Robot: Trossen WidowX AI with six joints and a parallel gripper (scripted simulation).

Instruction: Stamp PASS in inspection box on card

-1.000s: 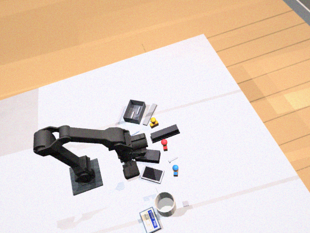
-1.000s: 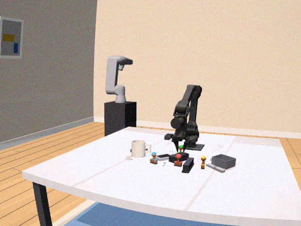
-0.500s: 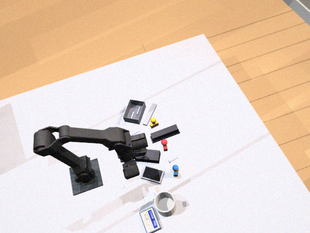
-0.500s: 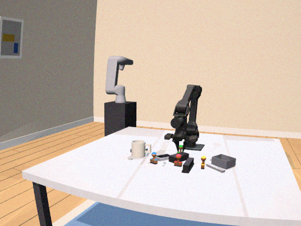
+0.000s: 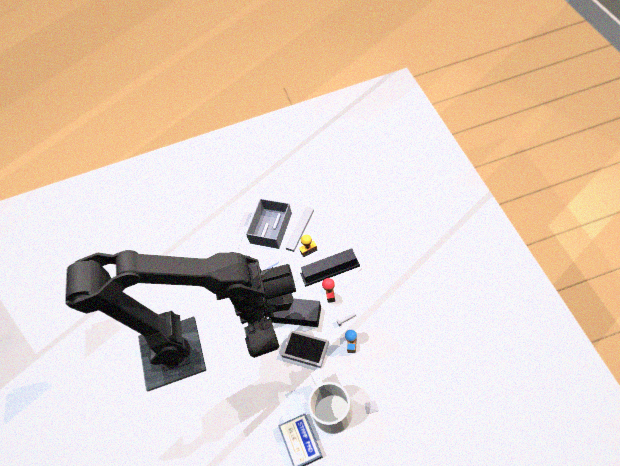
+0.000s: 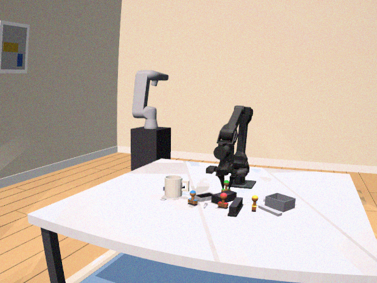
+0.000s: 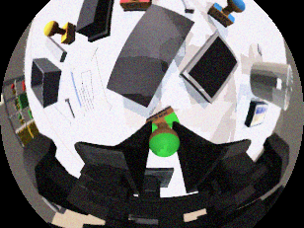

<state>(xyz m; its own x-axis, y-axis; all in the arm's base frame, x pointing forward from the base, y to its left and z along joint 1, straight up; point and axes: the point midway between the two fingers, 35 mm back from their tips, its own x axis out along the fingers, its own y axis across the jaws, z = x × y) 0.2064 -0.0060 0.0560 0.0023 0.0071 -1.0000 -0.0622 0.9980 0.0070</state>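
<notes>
The dark ink pad lies 8 cm ahead of my gripper tip, 7 cm to the right of it and 3 cm below it. Round my gripper tip: black block 8 cm ahead, 2 cm to the left, 1 cm below; then green-knobbed stamp right at my gripper tip; then beige card 13 cm to the left, 5 cm ahead, 3 cm below.
</notes>
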